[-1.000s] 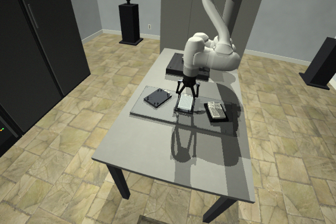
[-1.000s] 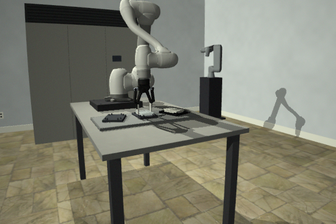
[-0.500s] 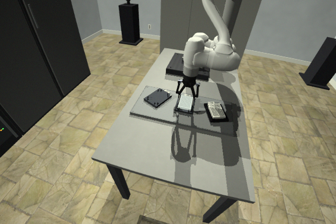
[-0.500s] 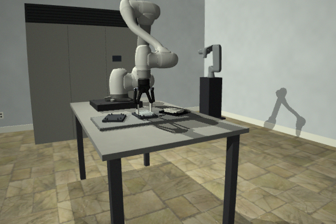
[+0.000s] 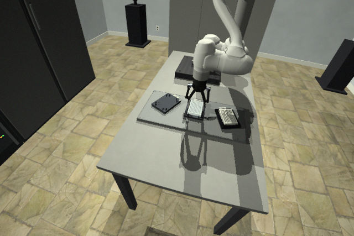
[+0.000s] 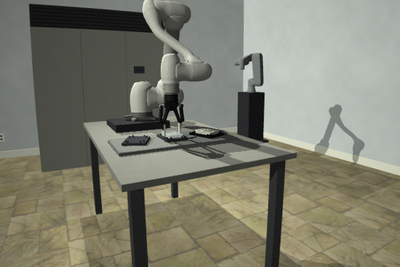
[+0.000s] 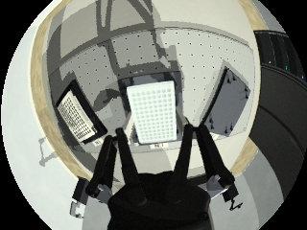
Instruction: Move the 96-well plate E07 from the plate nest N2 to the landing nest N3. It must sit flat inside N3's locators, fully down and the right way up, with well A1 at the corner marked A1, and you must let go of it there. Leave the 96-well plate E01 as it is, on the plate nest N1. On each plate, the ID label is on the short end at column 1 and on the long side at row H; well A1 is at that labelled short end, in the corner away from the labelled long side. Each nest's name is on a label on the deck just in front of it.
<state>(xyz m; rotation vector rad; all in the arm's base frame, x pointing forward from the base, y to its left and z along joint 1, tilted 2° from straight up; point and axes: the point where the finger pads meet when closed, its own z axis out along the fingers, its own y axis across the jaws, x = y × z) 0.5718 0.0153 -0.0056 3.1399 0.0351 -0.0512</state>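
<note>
My hand is 4 cm above the landing nest N3. From my hand the other things lie so: plate nest N2 (20 cm to the right, 4 cm below).
</note>
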